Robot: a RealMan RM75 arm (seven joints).
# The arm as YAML. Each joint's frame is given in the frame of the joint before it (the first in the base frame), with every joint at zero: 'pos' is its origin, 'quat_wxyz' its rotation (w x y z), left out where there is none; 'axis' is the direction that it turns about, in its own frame. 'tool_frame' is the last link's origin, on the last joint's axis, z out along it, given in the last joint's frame.
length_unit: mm
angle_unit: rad
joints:
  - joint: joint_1
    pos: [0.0, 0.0, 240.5]
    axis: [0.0, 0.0, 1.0]
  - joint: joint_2
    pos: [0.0, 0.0, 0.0]
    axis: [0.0, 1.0, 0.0]
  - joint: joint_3
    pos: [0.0, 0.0, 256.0]
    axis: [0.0, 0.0, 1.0]
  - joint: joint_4
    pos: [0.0, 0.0, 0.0]
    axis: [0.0, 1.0, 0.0]
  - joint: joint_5
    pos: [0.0, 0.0, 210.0]
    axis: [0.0, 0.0, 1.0]
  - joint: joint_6
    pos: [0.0, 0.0, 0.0]
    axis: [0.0, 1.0, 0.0]
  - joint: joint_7
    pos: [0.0, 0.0, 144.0]
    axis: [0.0, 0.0, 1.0]
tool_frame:
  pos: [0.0, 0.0, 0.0]
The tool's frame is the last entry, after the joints.
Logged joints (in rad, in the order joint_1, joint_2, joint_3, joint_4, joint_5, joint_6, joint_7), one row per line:
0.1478, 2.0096, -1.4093, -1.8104, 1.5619, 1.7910, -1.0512
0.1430, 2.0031, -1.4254, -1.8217, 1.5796, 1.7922, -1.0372
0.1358, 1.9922, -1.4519, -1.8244, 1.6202, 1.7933, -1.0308
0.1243, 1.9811, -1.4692, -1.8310, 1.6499, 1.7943, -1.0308
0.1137, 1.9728, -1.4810, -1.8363, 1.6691, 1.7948, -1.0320
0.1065, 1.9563, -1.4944, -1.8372, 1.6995, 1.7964, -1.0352
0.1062, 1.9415, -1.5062, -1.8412, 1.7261, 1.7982, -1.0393
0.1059, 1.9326, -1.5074, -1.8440, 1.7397, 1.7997, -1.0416
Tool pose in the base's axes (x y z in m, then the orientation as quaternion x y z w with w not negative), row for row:
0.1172, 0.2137, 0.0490, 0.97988, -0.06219, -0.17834, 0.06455
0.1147, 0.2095, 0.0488, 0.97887, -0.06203, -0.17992, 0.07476
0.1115, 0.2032, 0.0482, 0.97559, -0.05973, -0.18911, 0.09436
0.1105, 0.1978, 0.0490, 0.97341, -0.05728, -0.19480, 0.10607
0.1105, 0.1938, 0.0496, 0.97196, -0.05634, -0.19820, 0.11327
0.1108, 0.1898, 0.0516, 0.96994, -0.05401, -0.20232, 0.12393
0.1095, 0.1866, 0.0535, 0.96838, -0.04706, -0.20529, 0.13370
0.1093, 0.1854, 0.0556, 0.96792, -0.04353, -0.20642, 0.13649
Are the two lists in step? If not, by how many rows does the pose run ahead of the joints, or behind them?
They are in step.
